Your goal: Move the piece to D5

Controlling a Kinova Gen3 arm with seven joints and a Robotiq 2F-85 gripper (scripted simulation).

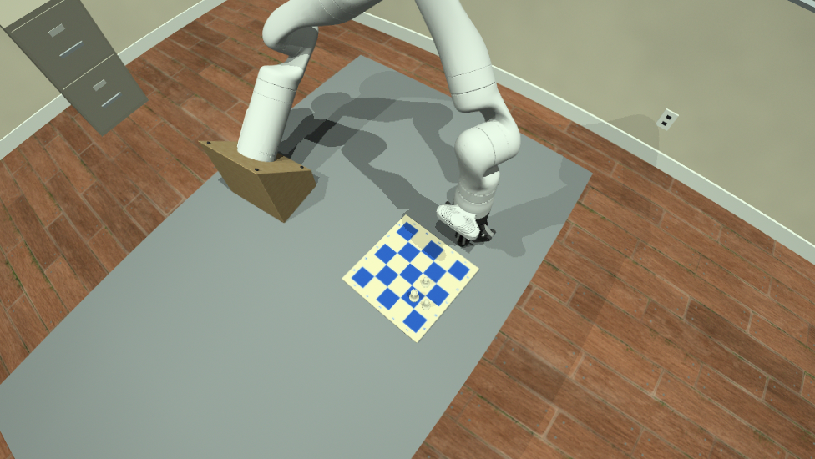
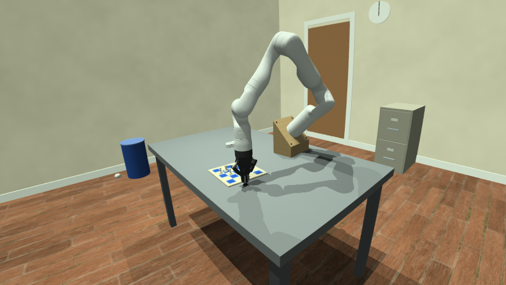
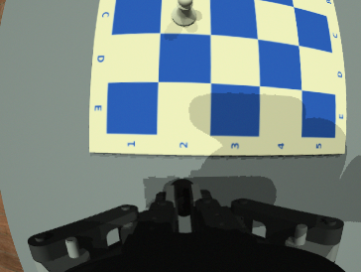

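Now: hand 1 cm above the black pawn. Round my hand: chessboard 14 cm to the right, 3 cm below, 3 cm behind.
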